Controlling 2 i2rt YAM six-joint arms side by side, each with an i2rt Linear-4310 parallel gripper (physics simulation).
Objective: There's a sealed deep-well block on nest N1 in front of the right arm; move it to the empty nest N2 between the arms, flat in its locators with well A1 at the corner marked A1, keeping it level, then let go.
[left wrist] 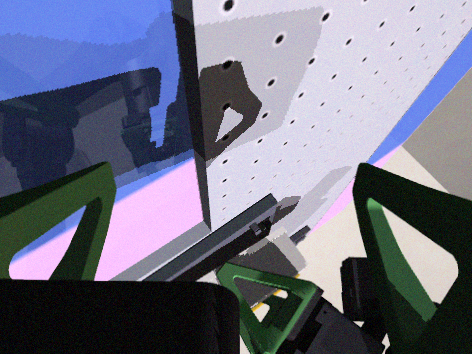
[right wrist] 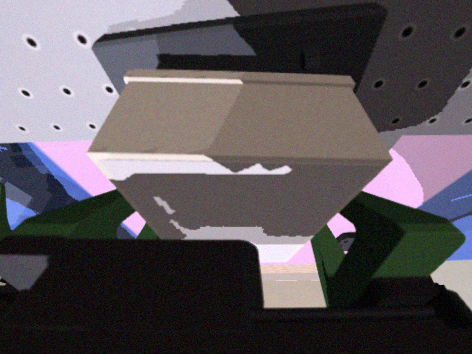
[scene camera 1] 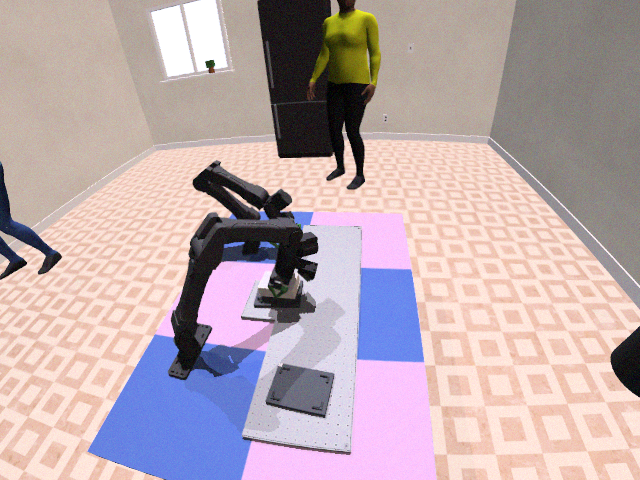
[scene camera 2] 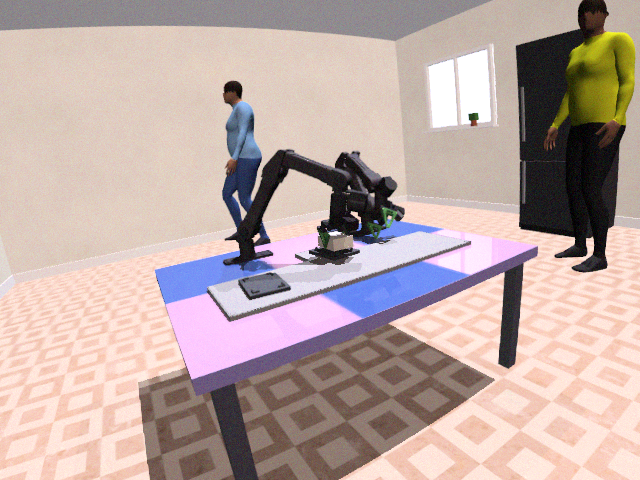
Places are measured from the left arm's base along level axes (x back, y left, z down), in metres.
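Pixels of known places: left gripper, fingertip midpoint: (left wrist: 234,176) (scene camera 2: 381,233); right gripper, fingertip midpoint: (left wrist: 219,276) (scene camera 1: 279,288); left arm's base at its link origin: (scene camera 2: 368,231); right arm's base at its link origin: (scene camera 1: 191,350) (scene camera 2: 248,258).
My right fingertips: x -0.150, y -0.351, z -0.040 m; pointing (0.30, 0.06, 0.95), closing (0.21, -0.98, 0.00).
Note:
For each thing: its top centre in the pictures, then the offset to it from my right fingertips. Level surfaces: height alone.
- beige sealed block at its top centre: (right wrist: 236,239) (left wrist: 248,312) (scene camera 1: 278,279) (scene camera 2: 334,234) dy -0.001, dx -0.004, dz -0.043 m
- dark nest N2 at its top centre: (right wrist: 245,173) (left wrist: 214,274) (scene camera 1: 278,290) (scene camera 2: 333,247) dy -0.006, dx +0.003, dz +0.005 m
- Nest N1 at its top centre: (scene camera 1: 300,386) (scene camera 2: 262,280) dy -0.365, dx -0.072, dz +0.009 m
- light perforated board at its surface level: dz +0.027 m
- pink table at its surface level: dz +0.040 m
The beige sealed block (scene camera 1: 264,290) (scene camera 2: 338,241) (right wrist: 240,120) is on or just above the dark nest N2 (scene camera 1: 263,303) (scene camera 2: 354,252) (left wrist: 215,240) between the arms. It looks about level; its seating in the locators and the A1 mark cannot be made out. My right gripper (scene camera 1: 279,289) (right wrist: 235,177) is shut on the block, with its green fingers on opposite sides. Nest N1 (scene camera 1: 302,390) (scene camera 2: 263,285) is a dark plate with corner locators and bears no block. My left gripper (scene camera 2: 381,223) (left wrist: 234,176) is open and empty, low beside N2, partly hidden behind the right arm in scene camera 1.
A light perforated board (scene camera 1: 330,330) (scene camera 2: 413,248) runs along the blue and pink table (scene camera 1: 387,315) (scene camera 2: 398,289). The two arms stand close together near N2; one right finger shows in the left wrist view. Two people stand beyond the table.

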